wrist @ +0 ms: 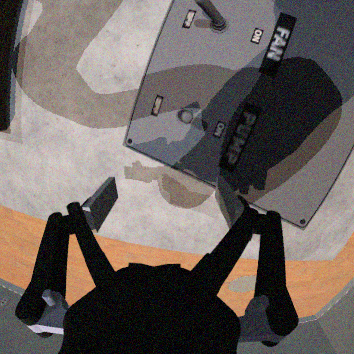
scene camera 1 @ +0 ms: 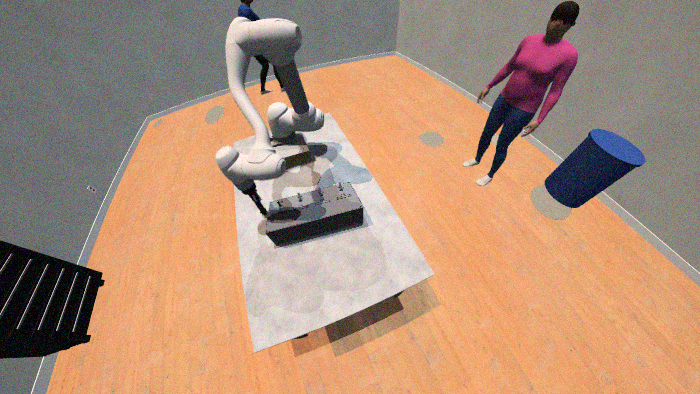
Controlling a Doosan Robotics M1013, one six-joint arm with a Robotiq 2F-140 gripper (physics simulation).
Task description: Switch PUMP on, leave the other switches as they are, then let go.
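Places are measured from the arm's base along level axes (x ahead, y left, z up), in centimetres.
Pixels of known places: gripper, fingertip midpoint: (wrist: 164, 186); arm's base, origin of the base link: (scene camera 1: 284, 138).
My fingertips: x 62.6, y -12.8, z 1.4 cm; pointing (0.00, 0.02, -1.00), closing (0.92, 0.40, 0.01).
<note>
Ahead of a thing's pixels: the offset from my fingertips to its top centre. "*": to the spot under its first point. Level surfaces: height alone.
The grey switch box (scene camera 1: 350, 201) (wrist: 300, 195) stands on the table with a row of levers. The PUMP lever @(dx -1.3, dy +8.8, dz +2.5 cm) (scene camera 1: 280, 203) (wrist: 186, 116) is nearest the gripper. In the wrist view it shows nearly end-on as a round knob in mixed shadow, and seems tilted toward ON. The FAN lever @(dx -3.2, dy +20.7, dz +1.6 cm) (scene camera 1: 300, 197) (wrist: 211, 14) leans toward its OFF label @(* dx -5.3, dy +20.5, dz -3.7 cm) (wrist: 189, 19). The other levers' positions are too small to tell. My gripper (scene camera 1: 264, 215) (wrist: 164, 186) is open and empty, beside the PUMP end of the box, with both fingers apart from the PUMP lever.
The arm's base stands on a block (scene camera 1: 298, 157) at the far end of the table @(dz -11.1 cm) (scene camera 1: 320, 280). A person in pink (scene camera 1: 535, 75) and a blue barrel (scene camera 1: 587, 172) stand to the right. Another person (scene camera 1: 264, 75) stands behind the arm. A black slatted object (scene camera 1: 45, 320) is at left.
</note>
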